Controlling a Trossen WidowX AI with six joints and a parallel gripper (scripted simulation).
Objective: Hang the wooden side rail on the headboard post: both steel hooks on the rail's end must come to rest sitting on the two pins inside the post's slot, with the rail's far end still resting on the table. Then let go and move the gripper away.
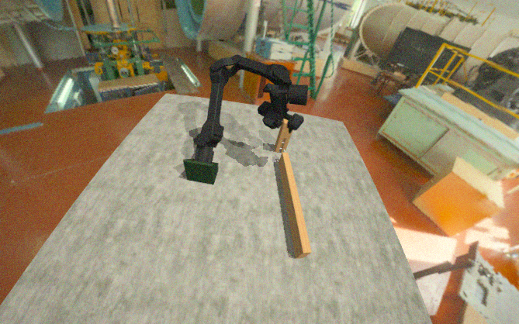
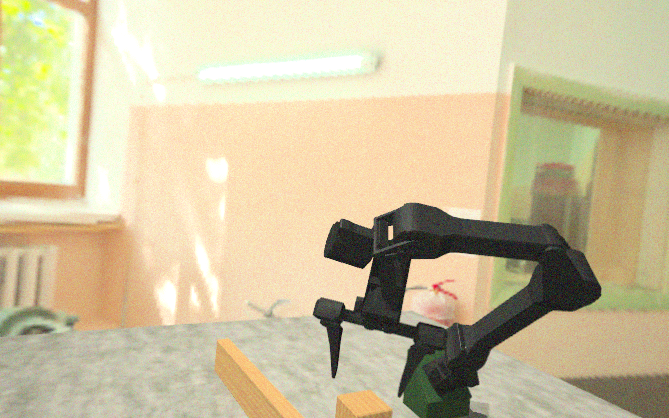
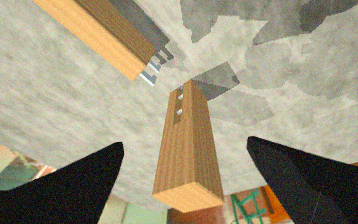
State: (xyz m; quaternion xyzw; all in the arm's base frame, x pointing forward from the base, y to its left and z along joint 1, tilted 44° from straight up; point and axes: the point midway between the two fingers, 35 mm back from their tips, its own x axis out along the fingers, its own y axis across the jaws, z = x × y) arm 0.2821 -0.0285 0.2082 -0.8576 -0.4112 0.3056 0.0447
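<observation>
Now: gripper tip 4 cm short of the headboard post, 5 cm to the right of it and 9 cm above it.
</observation>
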